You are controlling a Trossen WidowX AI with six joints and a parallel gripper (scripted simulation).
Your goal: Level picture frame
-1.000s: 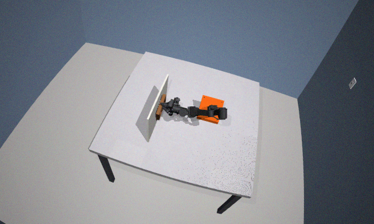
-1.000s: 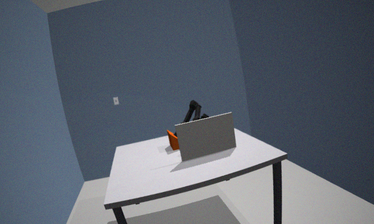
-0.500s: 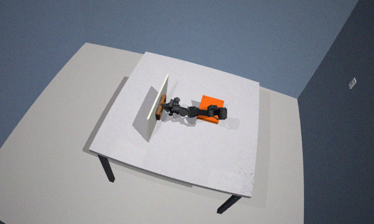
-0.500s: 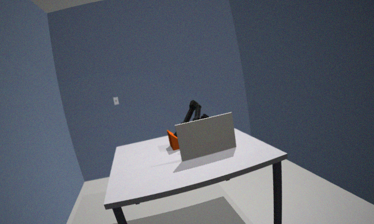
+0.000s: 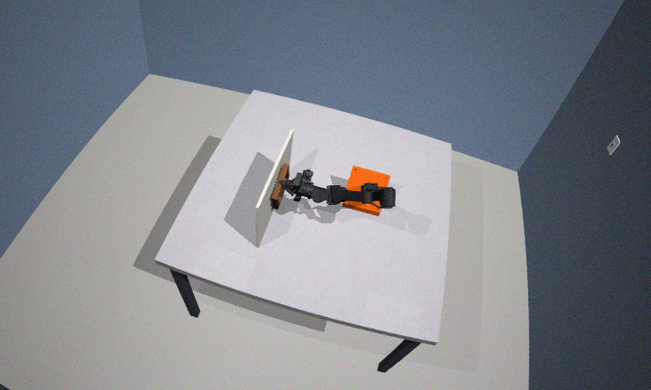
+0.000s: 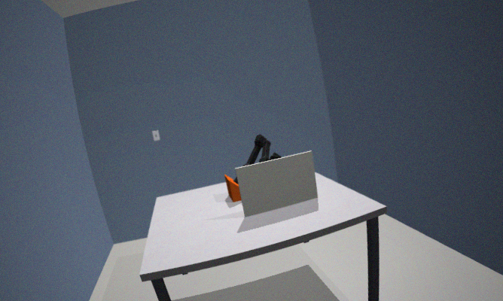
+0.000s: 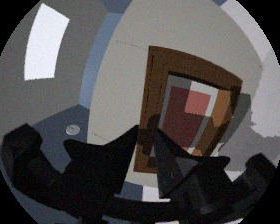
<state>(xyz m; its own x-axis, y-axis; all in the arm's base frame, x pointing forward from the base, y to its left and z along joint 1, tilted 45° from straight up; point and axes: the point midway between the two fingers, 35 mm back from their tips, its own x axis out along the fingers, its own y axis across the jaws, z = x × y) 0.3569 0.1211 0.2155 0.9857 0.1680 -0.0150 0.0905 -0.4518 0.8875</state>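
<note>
My gripper tip is 10 mm short of the brown wooden picture frame, 20 mm to the left of it and 50 mm above it. The rest, counted from my gripper tip: white wall panel: 20 mm ahead, 10 mm to the right, 60 mm below.
</note>
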